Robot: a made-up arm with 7 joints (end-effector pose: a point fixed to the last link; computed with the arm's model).
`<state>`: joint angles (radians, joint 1 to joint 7).
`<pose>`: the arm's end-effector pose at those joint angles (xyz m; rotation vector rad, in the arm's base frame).
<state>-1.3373 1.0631 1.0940 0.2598 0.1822 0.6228 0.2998</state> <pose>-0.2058 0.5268 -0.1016 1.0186 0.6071 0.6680</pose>
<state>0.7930 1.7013 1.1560 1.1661 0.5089 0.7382 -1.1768</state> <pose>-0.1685 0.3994 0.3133 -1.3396 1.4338 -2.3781</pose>
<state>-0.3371 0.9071 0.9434 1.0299 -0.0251 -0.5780 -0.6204</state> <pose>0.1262 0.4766 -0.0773 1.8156 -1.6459 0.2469</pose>
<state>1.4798 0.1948 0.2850 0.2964 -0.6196 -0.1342 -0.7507</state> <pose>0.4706 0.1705 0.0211 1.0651 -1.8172 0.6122</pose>
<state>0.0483 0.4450 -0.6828 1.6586 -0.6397 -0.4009 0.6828</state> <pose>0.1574 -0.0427 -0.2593 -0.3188 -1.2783 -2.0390</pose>
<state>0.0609 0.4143 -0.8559 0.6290 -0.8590 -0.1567 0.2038</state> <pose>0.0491 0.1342 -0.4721 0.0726 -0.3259 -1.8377</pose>
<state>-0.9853 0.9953 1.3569 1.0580 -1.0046 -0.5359 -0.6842</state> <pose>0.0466 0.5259 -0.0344 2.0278 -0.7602 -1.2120</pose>
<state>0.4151 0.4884 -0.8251 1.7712 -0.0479 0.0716 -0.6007</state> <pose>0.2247 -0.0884 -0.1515 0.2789 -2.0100 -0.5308</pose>
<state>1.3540 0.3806 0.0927 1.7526 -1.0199 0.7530 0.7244</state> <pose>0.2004 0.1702 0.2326 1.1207 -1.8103 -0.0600</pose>
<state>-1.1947 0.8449 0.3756 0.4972 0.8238 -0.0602 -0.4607</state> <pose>-0.2205 0.4559 -0.2416 1.4179 0.1455 0.3280</pose>
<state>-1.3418 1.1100 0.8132 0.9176 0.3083 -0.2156 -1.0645</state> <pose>0.0255 0.5080 -0.1645 2.0359 -0.7111 -0.2057</pose>
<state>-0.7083 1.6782 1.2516 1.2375 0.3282 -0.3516 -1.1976</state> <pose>0.2686 0.3327 0.2172 -1.8920 2.3996 -0.5021</pose>
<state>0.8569 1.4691 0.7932 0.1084 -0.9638 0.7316 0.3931</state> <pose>-0.0240 0.5762 -0.0552 0.8589 -0.2105 0.9128</pose>
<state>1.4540 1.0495 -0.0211 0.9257 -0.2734 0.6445 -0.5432</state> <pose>0.2093 0.4391 0.1750 1.6904 -1.2498 1.0329</pose>
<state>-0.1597 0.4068 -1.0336 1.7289 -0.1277 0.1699 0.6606</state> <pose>0.0077 -0.1221 -0.2692 -0.9943 -0.7166 -1.4505</pose>
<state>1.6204 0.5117 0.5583 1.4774 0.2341 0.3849 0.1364</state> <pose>0.0987 0.2950 0.2798 0.1517 -2.8498 0.6684</pose>
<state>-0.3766 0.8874 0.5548 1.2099 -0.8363 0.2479 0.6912</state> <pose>0.1297 0.4235 -0.1833 0.8391 -0.0591 -0.7729</pose>
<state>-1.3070 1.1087 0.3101 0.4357 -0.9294 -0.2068 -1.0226</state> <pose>-0.1709 0.5349 -0.1484 1.1714 0.0306 -1.8991</pose>
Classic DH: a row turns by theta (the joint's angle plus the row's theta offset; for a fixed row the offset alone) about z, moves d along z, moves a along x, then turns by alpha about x. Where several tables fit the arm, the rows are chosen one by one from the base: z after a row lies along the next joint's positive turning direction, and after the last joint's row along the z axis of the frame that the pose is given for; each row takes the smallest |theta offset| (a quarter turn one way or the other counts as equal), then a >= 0, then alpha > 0; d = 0 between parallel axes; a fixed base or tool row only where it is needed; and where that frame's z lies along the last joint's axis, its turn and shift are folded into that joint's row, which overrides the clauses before.
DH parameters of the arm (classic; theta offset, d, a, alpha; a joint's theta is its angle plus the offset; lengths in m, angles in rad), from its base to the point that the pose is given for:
base (fixed): 0 0.0008 -0.0287 1.5708
joint 1: 1.5708 -0.0598 0.0255 1.5708
joint 2: -1.5708 -0.0255 0.0086 -1.5708
joint 3: -1.5708 -0.2179 0.0061 1.5708
joint 4: 0 0.0056 0.0014 -1.5708
joint 5: 0 -0.2638 -0.0143 -1.5708
joint 6: 1.5708 -0.0228 0.03 -1.5708
joint 7: 1.5708 -0.0053 0.0242 -1.5708
tool (fixed): 1.5708 -0.0212 0 0

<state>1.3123 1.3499 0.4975 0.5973 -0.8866 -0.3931 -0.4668</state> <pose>0.0336 0.5499 0.1315 2.4041 -1.3482 0.5217</pose>
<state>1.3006 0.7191 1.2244 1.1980 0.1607 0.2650 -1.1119</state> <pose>0.0514 0.5069 0.0813 0.4988 -1.1607 2.8065</pose>
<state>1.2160 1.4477 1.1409 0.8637 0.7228 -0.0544 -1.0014</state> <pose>-0.1866 0.5077 0.1694 -0.2382 1.3980 -2.1911</pose>
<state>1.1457 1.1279 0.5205 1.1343 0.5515 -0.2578 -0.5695</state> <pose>0.0714 0.4185 0.2361 -0.9285 2.4796 -1.4610</pose>
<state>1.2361 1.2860 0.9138 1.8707 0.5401 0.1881 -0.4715</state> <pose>-0.1624 0.2400 0.2622 -0.8969 2.2125 -0.8932</pose>
